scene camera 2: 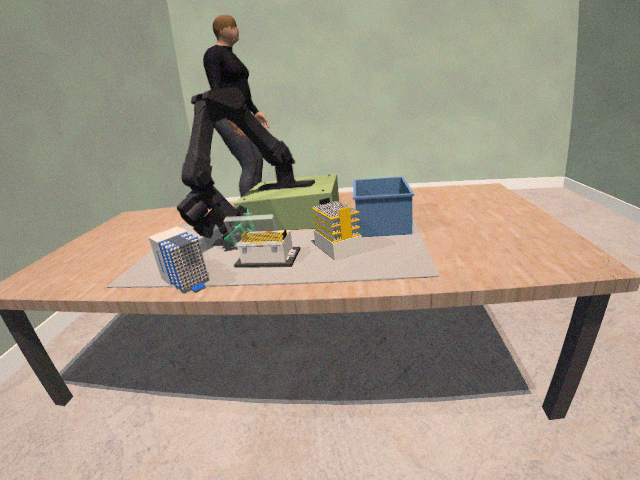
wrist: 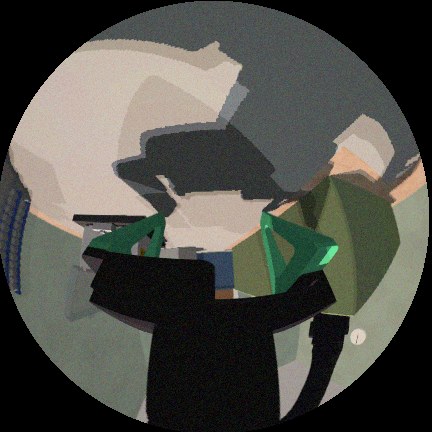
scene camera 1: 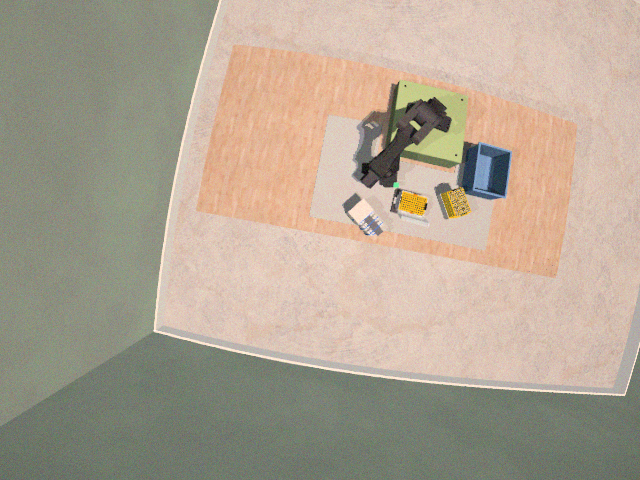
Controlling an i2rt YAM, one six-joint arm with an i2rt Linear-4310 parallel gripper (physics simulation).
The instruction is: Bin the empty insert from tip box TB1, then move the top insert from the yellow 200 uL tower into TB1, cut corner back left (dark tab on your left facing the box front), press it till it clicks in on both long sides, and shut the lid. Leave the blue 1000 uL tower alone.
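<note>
Tip box TB1 (scene camera 2: 264,254) (wrist: 90,245) stands on a dark base, its clear lid (scene camera 2: 263,221) up at the back. The yellow insert (scene camera 1: 413,203) (scene camera 2: 262,237) sits in the box with its holes looking empty. The yellow 200 uL tower (scene camera 1: 455,202) (scene camera 2: 346,224) stands right of TB1, several inserts high, tips in its top one. The blue 1000 uL tower (scene camera 1: 364,214) (scene camera 2: 178,258) (wrist: 12,240) is left of TB1. My gripper (scene camera 2: 239,230) (wrist: 212,216) is open and empty, low behind and left of TB1; its green fingers partly show through the lid in scene camera 2.
A blue bin (scene camera 1: 467,173) (scene camera 2: 383,218) (wrist: 223,270) stands behind and right of the yellow tower. The green pedestal (scene camera 1: 434,149) (scene camera 2: 302,209) (wrist: 370,235) under the arm is behind TB1. A grey mat (scene camera 1: 330,180) (scene camera 2: 372,268) lies under the box. A person (scene camera 2: 227,67) stands behind the table.
</note>
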